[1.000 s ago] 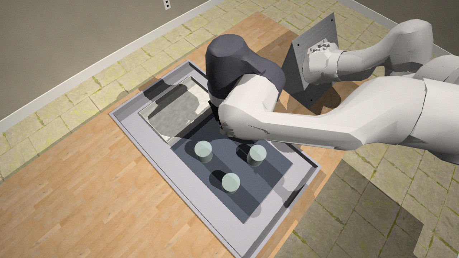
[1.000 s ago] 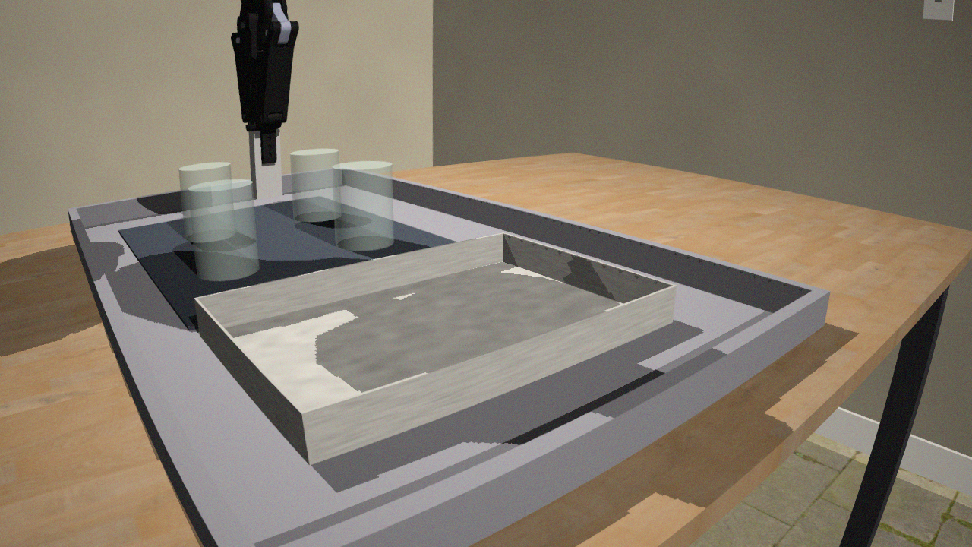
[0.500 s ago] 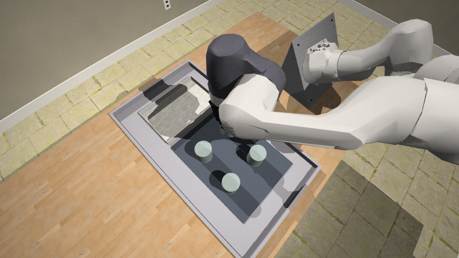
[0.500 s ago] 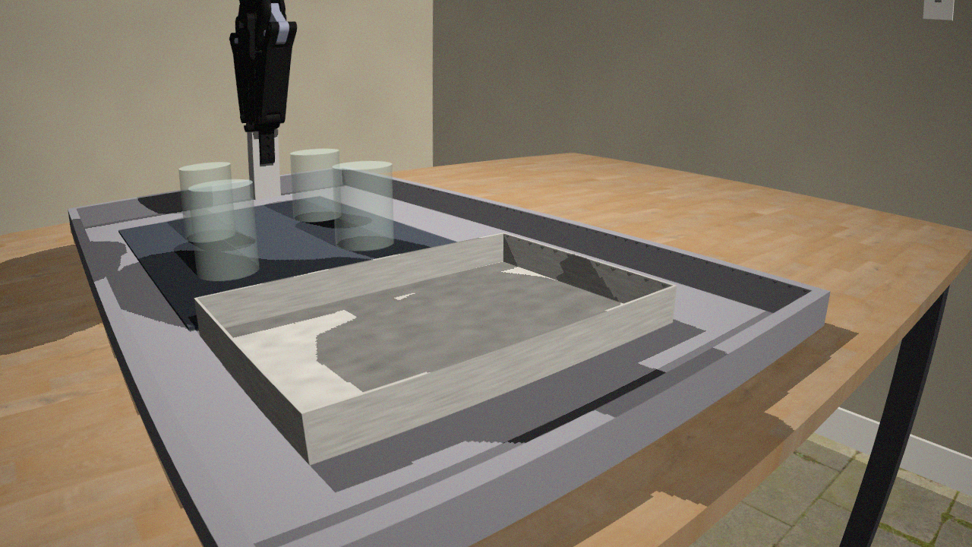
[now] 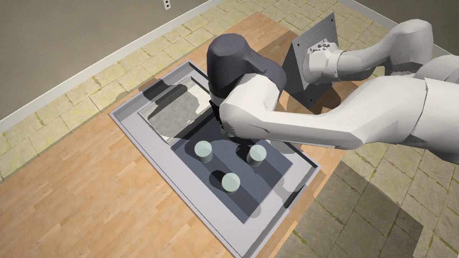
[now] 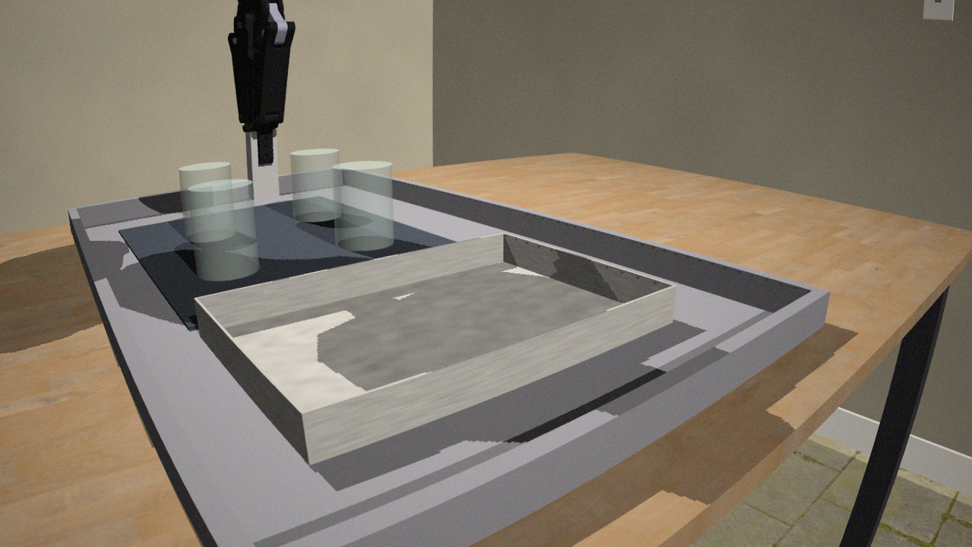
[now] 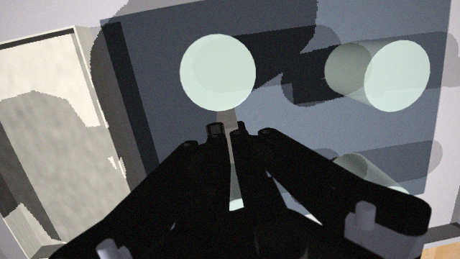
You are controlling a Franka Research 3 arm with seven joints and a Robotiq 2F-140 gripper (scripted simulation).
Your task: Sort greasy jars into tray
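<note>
The steel table top lies 5 cm ahead of my hand, 3 cm to the right of it and 10 cm below it. From my hand the other things lie so: dark drying mat: 4 cm ahead, 8 cm to the left, 10 cm below; then tray: 3 cm ahead, 24 cm to the right, 9 cm below.
</note>
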